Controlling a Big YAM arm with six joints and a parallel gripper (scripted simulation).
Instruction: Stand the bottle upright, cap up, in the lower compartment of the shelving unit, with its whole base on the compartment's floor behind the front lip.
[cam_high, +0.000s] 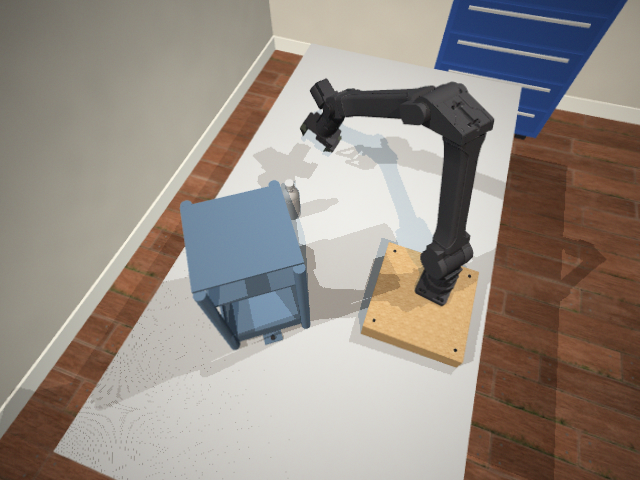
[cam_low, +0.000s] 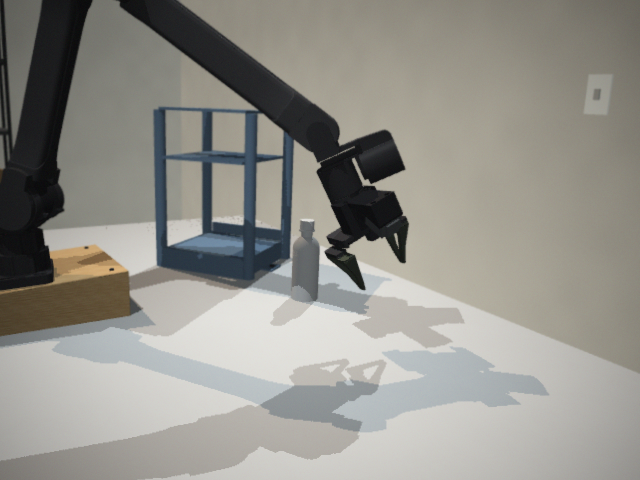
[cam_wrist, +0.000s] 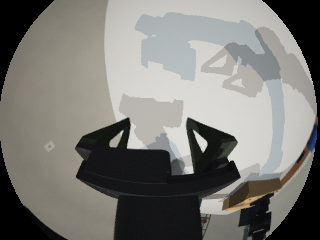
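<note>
My hand is 220 mm to the right of the grey bottle, 40 mm past it and 10 mm above it. Round my hand: blue shelving unit (530 mm to the left, 110 mm behind, 70 mm above).
</note>
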